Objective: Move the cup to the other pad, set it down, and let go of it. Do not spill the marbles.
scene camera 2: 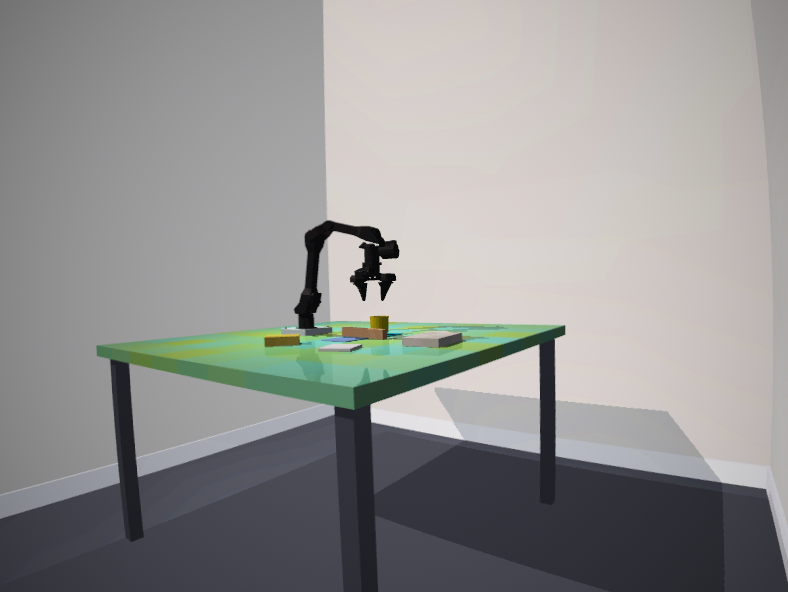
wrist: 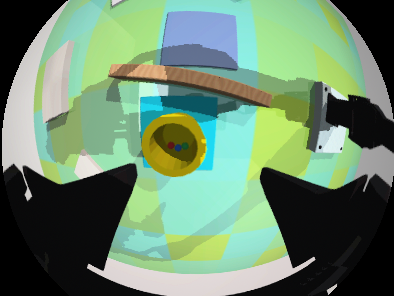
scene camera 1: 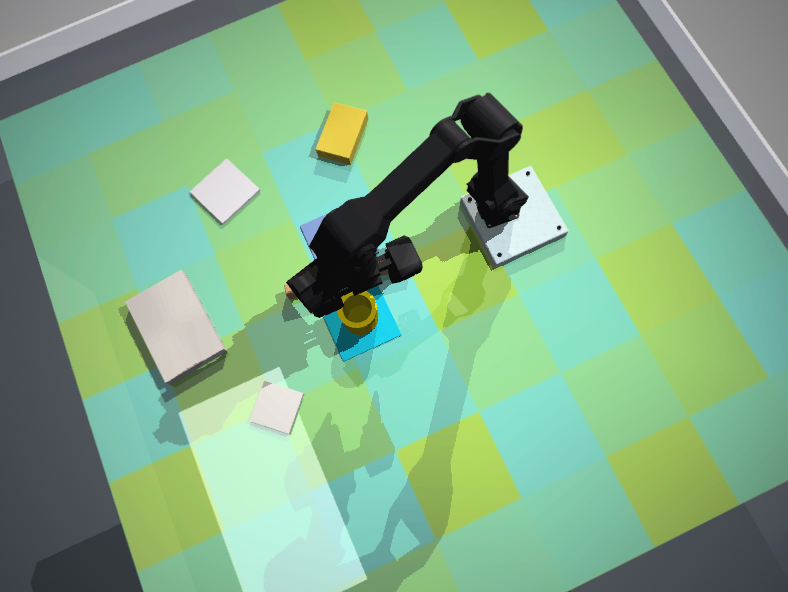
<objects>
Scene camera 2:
my gripper: 373,300
large pale slab: 429,339
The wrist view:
my gripper: 200,173
yellow cup: 178,127
large pale slab: 55,100
blue-violet pad: 203,40
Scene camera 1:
my gripper: 367,291
yellow cup: 359,314
large pale slab: 181,338
yellow block: 343,130
white tile: 225,190
</objects>
